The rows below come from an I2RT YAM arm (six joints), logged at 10 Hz.
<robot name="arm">
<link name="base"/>
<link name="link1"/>
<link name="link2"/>
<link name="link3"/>
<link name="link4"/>
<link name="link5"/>
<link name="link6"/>
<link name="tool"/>
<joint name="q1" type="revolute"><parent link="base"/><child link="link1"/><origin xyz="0.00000 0.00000 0.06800" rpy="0.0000 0.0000 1.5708"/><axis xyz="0 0 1"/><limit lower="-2.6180" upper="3.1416"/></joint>
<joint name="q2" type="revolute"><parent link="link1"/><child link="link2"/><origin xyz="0.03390 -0.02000 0.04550" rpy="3.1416 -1.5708 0.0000"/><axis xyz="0 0 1"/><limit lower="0.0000" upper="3.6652"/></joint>
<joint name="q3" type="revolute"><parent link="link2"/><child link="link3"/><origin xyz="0.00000 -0.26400 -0.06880" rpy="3.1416 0.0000 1.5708"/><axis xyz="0 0 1"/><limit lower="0.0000" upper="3.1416"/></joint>
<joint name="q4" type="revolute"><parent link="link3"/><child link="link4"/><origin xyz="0.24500 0.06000 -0.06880" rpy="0.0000 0.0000 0.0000"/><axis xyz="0 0 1"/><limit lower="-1.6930" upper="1.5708"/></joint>
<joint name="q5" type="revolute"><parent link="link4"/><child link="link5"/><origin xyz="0.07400 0.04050 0.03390" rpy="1.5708 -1.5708 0.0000"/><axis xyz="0 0 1"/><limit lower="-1.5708" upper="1.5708"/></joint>
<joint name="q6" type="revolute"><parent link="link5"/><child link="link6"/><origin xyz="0.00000 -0.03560 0.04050" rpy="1.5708 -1.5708 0.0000"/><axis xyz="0 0 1"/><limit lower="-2.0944" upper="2.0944"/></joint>
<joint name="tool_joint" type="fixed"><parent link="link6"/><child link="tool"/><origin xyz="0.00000 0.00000 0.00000" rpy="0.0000 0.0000 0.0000"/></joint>
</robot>
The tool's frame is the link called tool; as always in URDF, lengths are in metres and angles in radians.
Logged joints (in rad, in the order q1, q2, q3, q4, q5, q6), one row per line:
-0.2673 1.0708 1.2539 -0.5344 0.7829 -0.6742
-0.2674 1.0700 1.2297 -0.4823 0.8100 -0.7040
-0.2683 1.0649 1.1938 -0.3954 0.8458 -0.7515
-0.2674 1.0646 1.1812 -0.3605 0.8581 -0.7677
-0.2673 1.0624 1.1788 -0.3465 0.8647 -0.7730
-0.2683 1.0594 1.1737 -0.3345 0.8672 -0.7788
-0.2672 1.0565 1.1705 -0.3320 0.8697 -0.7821
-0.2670 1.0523 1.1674 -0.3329 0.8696 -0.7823
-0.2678 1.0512 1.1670 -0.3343 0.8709 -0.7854
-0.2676 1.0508 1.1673 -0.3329 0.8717 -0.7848
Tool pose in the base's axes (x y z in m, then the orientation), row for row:
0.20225 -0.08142 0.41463 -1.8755 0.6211 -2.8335
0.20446 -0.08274 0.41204 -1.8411 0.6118 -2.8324
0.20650 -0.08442 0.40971 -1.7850 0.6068 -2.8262
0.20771 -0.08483 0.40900 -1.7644 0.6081 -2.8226
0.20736 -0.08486 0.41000 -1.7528 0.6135 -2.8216
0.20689 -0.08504 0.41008 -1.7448 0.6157 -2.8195
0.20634 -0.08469 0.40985 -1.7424 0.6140 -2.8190
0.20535 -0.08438 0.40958 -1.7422 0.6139 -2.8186
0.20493 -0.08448 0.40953 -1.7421 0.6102 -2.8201
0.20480 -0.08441 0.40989 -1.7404 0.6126 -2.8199
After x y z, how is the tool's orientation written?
As angles about the fixed x, y, z axes (roll, pitch, yaw), in radians.
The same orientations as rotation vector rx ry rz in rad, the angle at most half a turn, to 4 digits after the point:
0.1592 2.0567 -1.3571
0.1658 2.0391 -1.3982
0.1796 2.0025 -1.4556
0.1857 1.9868 -1.4736
0.1940 1.9757 -1.4812
0.1971 1.9686 -1.4866
0.1963 1.9676 -1.4898
0.1959 1.9675 -1.4898
0.1945 1.9695 -1.4933
0.1969 1.9671 -1.4933

